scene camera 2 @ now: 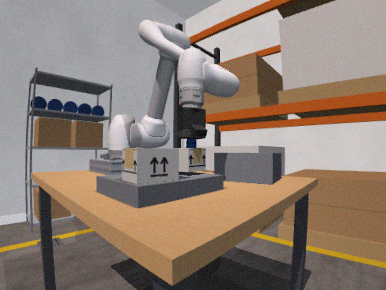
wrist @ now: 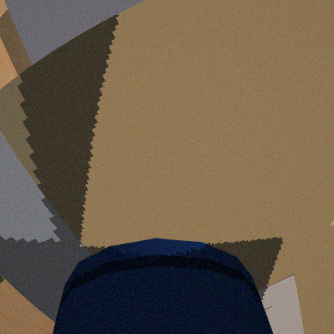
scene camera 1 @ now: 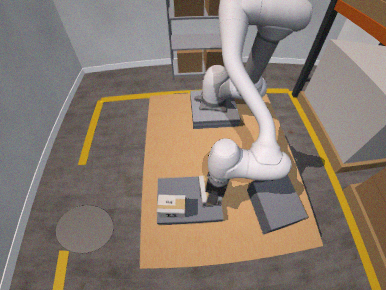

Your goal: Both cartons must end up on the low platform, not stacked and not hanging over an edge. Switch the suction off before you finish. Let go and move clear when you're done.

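Where they show: end effector, tool point: (wrist: 159,262); arm's base, origin of the base link: (scene camera 2: 121,159) (scene camera 1: 213,102).
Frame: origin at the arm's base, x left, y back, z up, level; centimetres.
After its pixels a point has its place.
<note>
One carton (scene camera 1: 171,204) {x -13.7, y -75.3, z 5.8 cm} (scene camera 2: 157,165) {x -14.0, y -79.2, z 1.6 cm}, white with tan tape and arrows, stands upright on the left part of the low grey platform (scene camera 1: 172,185) {x -16.5, y -62.5, z -2.6 cm} (scene camera 2: 162,192) {x -13.9, y -81.7, z -4.7 cm}. My suction cup (scene camera 2: 191,143) (wrist: 160,285) is on the top of the second carton (scene camera 1: 203,190) {x -0.2, y -66.6, z 6.2 cm} (scene camera 2: 197,159) {x 4.3, y -71.4, z 2.5 cm} (wrist: 210,125), over the platform's right part, with a gap between the cartons. The second carton is upright and at or very near the platform's surface; its underside is too hidden to tell whether it touches. The arm's tool hides the cup and most of this carton's top in scene camera 1.
A taller grey block (scene camera 1: 280,205) {x 37.2, y -70.0, z 4.6 cm} (scene camera 2: 250,167) {x 29.1, y -73.7, z -1.2 cm} stands to the right of the platform. The arm's base plinth (scene camera 1: 215,119) {x 2.3, y -15.8, z -0.3 cm} is at the back of the wooden table (scene camera 1: 170,245) {x -12.6, y -92.0, z -7.4 cm} (scene camera 2: 175,245) {x -22.7, y -102.3, z -7.4 cm}. A wall shelf unit (scene camera 2: 70,81) and an orange-beamed rack (scene camera 2: 300,110) stand beyond the table.
</note>
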